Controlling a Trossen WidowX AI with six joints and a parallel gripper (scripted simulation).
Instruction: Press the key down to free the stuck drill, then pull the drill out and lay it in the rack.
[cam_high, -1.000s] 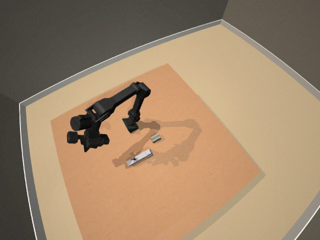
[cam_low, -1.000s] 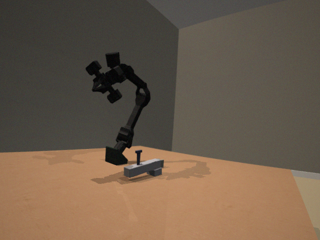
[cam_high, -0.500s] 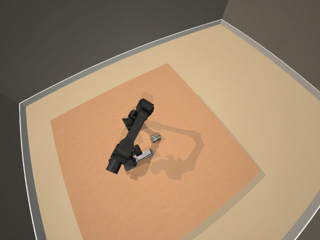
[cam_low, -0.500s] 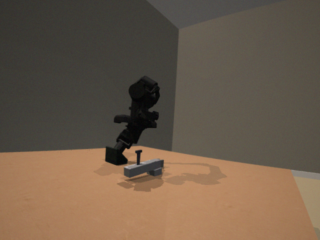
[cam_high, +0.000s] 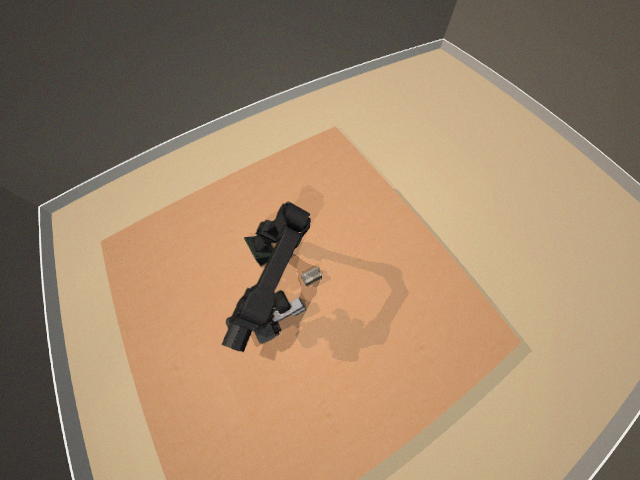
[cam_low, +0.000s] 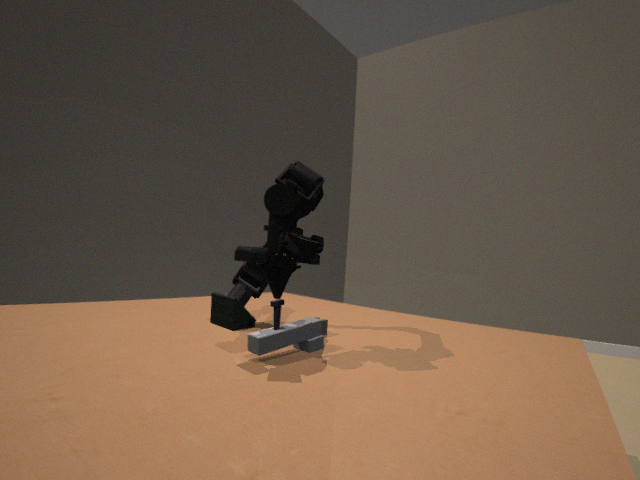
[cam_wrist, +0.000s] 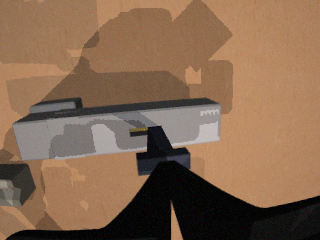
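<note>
Now: gripper tip 40 mm above the dark t-shaped key. Also, from my gripper tip: light grey holder block (90 mm below, 40 mm to the left); then ribbed grey rack (200 mm to the left, 100 mm below, 90 mm behind); then drill (80 mm below, 60 mm to the left, 10 mm behind).
</note>
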